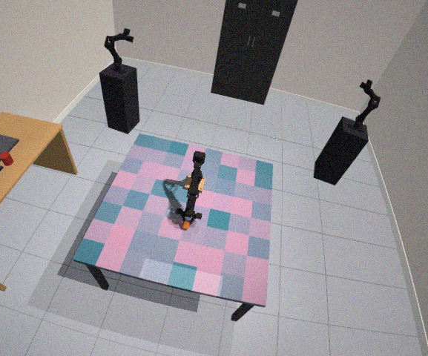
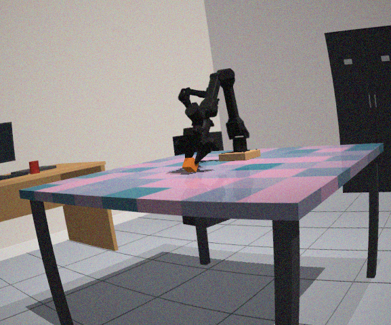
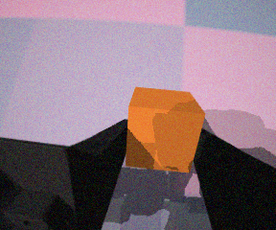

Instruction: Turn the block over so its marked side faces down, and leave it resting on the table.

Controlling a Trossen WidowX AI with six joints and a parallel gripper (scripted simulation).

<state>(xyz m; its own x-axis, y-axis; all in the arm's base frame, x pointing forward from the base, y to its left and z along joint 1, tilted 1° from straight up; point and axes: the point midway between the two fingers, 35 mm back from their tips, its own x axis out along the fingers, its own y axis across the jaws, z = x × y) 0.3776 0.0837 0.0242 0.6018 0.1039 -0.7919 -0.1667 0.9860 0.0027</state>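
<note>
My gripper tip is now 10 mm past the orange block and 10 mm above it.
</note>
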